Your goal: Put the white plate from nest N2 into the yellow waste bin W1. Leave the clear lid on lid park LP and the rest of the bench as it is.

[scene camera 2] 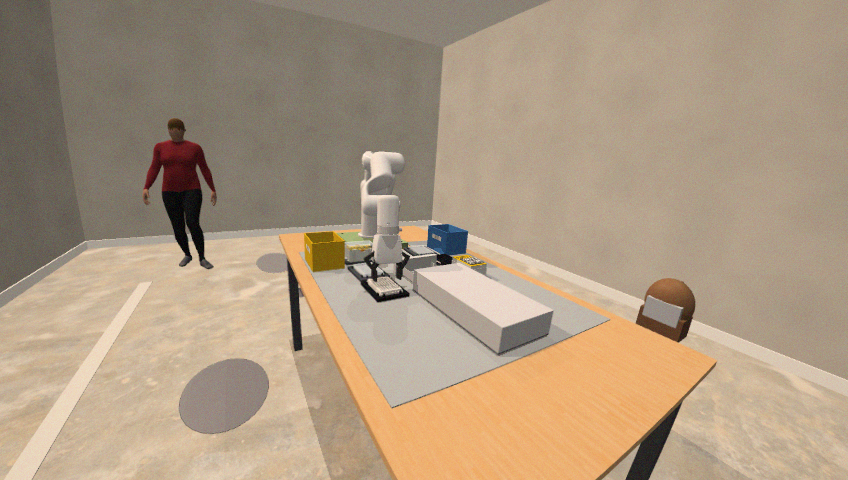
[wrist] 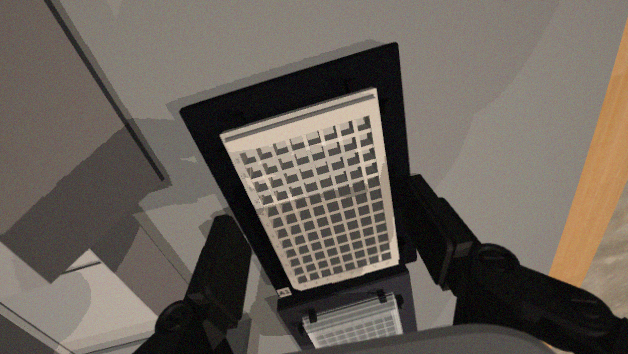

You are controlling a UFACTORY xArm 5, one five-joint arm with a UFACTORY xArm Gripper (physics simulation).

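Note:
A white gridded plate lies flat in a black nest; the small label at the nest's corner is too blurred to read surely. My gripper is open and empty above the plate, one finger over each long side. A clear, ribbed piece, which looks like a lid, lies in a dark holder behind this nest, partly cut off in the wrist view; whether this is lid park LP I cannot tell. The yellow waste bin stands at the table's back left.
A long pale box lies to the right of the nest. A blue bin stands at the back right, with a small yellow-rimmed box in front of it. A person in red stands on the floor beyond the table's left side.

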